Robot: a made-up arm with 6 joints.
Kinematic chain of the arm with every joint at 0, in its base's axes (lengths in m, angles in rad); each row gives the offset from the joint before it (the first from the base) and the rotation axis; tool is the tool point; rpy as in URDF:
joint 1: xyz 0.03 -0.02 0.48 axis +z
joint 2: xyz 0 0.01 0.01 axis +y
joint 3: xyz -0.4 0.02 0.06 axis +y
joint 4: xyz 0.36 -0.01 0.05 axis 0.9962 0 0.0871
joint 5: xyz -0.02 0 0.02 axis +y
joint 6: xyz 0.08 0.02 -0.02 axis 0.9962 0 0.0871
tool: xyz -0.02 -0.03 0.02 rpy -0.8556 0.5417 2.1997
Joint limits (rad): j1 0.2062..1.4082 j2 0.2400..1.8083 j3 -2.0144..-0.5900 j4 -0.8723..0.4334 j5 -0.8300..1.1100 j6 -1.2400..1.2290
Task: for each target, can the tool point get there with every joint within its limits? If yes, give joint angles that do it. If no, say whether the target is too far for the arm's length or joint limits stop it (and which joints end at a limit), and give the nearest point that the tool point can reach.
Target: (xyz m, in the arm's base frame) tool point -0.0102 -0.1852 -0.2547
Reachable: no: joint limits stop it (at a limit: joint 1, joint 2, joint 3, joint 6) | nearest point 0.3229 0.0520 0.5009 | short by 0.859 m
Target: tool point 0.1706 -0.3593 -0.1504
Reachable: no: joint limits stop it (at a limit: joint 1, joint 2, joint 3, joint 6) | nearest point 0.3324 0.0405 0.5029 | short by 0.783 m
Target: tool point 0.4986 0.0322 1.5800
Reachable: no: too far | nearest point 0.3251 0.0526 1.1954 | short by 0.422 m
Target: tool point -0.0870 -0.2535 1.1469
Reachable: yes | joints 1.1251 0.5299 -1.7898 0.2555 -0.0868 -0.0044
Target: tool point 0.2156 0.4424 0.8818
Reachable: yes | joints 1.1044 1.6715 -1.3904 -0.3736 -0.6712 -0.3583
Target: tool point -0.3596 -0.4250 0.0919
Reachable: no: joint limits stop it (at a limit: joint 2, joint 3, joint 4, joint 5, joint 6) | nearest point -0.0188 -0.0707 0.7515 | short by 0.823 m
